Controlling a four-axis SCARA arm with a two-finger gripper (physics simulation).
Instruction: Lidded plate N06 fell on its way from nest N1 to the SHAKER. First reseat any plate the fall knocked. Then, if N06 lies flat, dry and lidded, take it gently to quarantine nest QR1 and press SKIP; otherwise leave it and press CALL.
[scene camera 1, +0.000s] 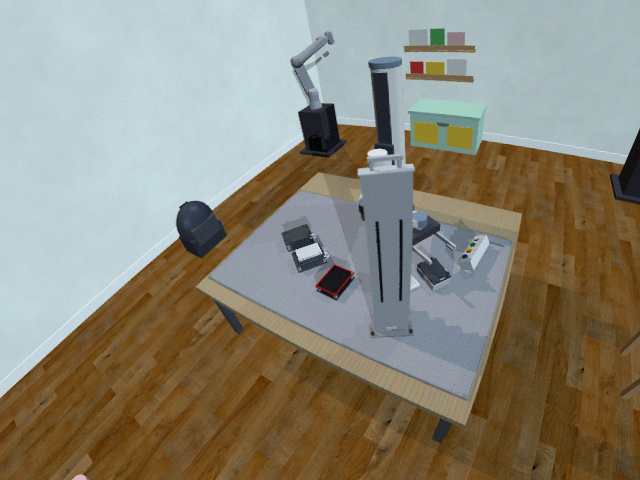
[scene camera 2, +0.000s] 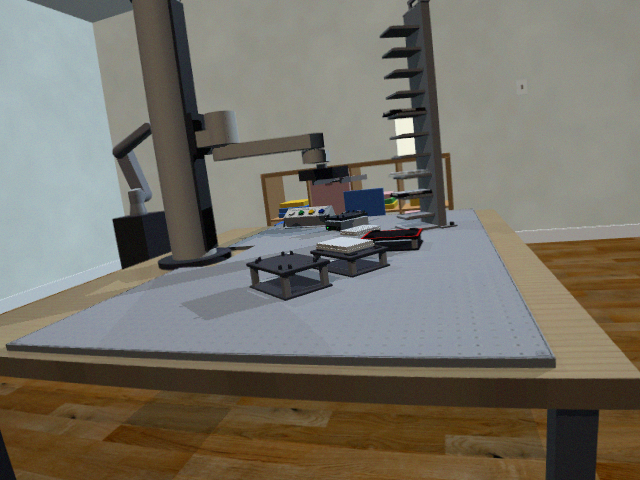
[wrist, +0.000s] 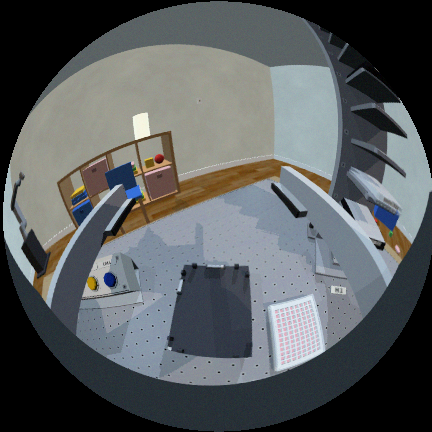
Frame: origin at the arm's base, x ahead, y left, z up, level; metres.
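Seen in the pictures: gripper, fingertip midpoint: (scene camera 1: 443, 255) (wrist: 198, 180); arm's base at its link origin: (scene camera 2: 195, 260).
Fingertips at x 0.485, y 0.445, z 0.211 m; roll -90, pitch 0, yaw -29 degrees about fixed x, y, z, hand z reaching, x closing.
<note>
Pixels of each thing's top centre, then the offset from my fingertips to it. "spot": a spot on its surface instead.
- dark-topped shaker at a spot on its surface: (wrist: 215, 310) (scene camera 1: 432, 270) spot: dz -0.143, dx -0.028, dy -0.047 m
- plate with pinkish wells, top centre: (wrist: 299, 331) (scene camera 2: 360, 227) (scene camera 1: 405, 279) dz -0.182, dx +0.046, dy -0.158 m
- clear plate at its top centre: (wrist: 376, 183) (scene camera 2: 409, 171) dz +0.007, dx +0.240, dy -0.148 m
- dark-and-white plate at its top centre: (wrist: 364, 217) (scene camera 2: 410, 191) dz -0.064, dx +0.240, dy -0.148 m
- N1 label at a spot on its surface: (wrist: 338, 290) spot: dz -0.196, dx +0.173, dy -0.186 m
- button box at its top centre: (wrist: 80, 269) (scene camera 2: 308, 207) (scene camera 1: 475, 246) dz -0.114, dx -0.236, dy +0.106 m
- white plate at its top centre: (scene camera 2: 343, 241) (scene camera 1: 308, 250) dz -0.131, dx +0.108, dy -0.680 m
My gripper (scene camera 1: 443, 254) (scene camera 2: 341, 179) (wrist: 198, 180) is open and empty, above and beyond the dark-topped shaker (scene camera 1: 433, 272) (scene camera 2: 346, 221) (wrist: 215, 310). A plate with pinkish wells (scene camera 1: 413, 283) (scene camera 2: 360, 230) (wrist: 297, 332) lies flat on the mat beside the shaker; I cannot tell whether it is lidded. The nest tower (scene camera 1: 387, 232) (scene camera 2: 433, 129) (wrist: 335, 125) holds a clear plate (scene camera 2: 410, 174) (wrist: 375, 190) and, below it, a dark-and-white plate (scene camera 2: 412, 193) (wrist: 364, 220) whose seating is unclear. The N1 label (wrist: 338, 290) marks the tower's foot. The button box (scene camera 1: 474, 252) (scene camera 2: 309, 215) (wrist: 120, 285) is partly behind a finger in the wrist view.
A bare dark stand (scene camera 1: 298, 235) (scene camera 2: 289, 263) stands near one bearing a white plate (scene camera 1: 308, 252) (scene camera 2: 345, 244). A red-rimmed stand (scene camera 1: 334, 280) (scene camera 2: 395, 235) is between them and the tower. Which is QR1 is unreadable. The arm's column (scene camera 2: 165, 129) rises from the mat's edge.
</note>
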